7 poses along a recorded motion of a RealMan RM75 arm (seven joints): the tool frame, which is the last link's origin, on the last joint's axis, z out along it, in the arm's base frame.
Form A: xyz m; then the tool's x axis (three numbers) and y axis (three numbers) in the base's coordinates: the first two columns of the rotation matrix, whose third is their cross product.
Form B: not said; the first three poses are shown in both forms.
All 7 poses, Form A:
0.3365 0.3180 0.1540 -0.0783 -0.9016 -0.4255 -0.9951 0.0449 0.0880
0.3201 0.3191 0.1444 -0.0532 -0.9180 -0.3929 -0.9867 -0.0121 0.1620
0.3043 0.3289 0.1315 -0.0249 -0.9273 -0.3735 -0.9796 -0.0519 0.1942
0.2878 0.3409 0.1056 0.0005 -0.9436 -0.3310 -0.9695 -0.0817 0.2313
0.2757 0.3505 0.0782 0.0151 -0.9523 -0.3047 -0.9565 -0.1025 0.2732
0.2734 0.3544 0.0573 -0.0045 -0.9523 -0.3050 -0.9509 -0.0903 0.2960
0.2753 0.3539 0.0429 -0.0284 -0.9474 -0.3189 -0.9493 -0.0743 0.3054
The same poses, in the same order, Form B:
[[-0.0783 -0.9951 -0.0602 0.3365], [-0.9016 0.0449 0.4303 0.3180], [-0.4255 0.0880 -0.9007 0.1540], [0 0 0 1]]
[[-0.0532 -0.9867 -0.1535 0.3201], [-0.9180 -0.0121 0.3963 0.3191], [-0.3929 0.1620 -0.9051 0.1444], [0 0 0 1]]
[[-0.0249 -0.9796 -0.1995 0.3043], [-0.9273 -0.0519 0.3707 0.3289], [-0.3735 0.1942 -0.9071 0.1315], [0 0 0 1]]
[[0.0005 -0.9695 -0.2453 0.2878], [-0.9436 -0.0817 0.3208 0.3409], [-0.3310 0.2313 -0.9149 0.1056], [0 0 0 1]]
[[0.0151 -0.9565 -0.2914 0.2757], [-0.9523 -0.1025 0.2873 0.3505], [-0.3047 0.2732 -0.9124 0.0782], [0 0 0 1]]
[[-0.0045 -0.9509 -0.3094 0.2734], [-0.9523 -0.0903 0.2914 0.3544], [-0.3050 0.2960 -0.9051 0.0573], [0 0 0 1]]
[[-0.0284 -0.9493 -0.3130 0.2753], [-0.9474 -0.0743 0.3114 0.3539], [-0.3189 0.3054 -0.8973 0.0429], [0 0 0 1]]

